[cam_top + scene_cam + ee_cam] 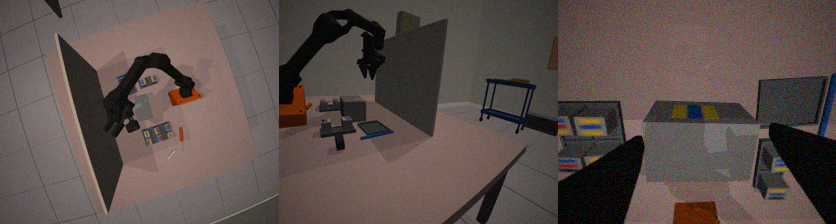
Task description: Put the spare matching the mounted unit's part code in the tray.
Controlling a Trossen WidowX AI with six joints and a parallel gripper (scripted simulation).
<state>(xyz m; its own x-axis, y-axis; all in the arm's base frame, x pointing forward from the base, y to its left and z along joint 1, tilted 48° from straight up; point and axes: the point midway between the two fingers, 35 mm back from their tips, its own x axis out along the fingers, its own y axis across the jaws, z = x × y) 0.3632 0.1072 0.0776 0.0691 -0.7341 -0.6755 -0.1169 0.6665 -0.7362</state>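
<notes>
Right now my gripper tip is 70 mm past the grey spare, 170 mm to the right of it and 160 mm above it. Also, from my gripper tip: grey mounted unit 90 mm behind, 150 mm below; flat dark tray 30 mm behind, 190 mm to the right, 190 mm below; tall dark panel 160 mm ahead, 10 mm to the right, 30 mm above.
</notes>
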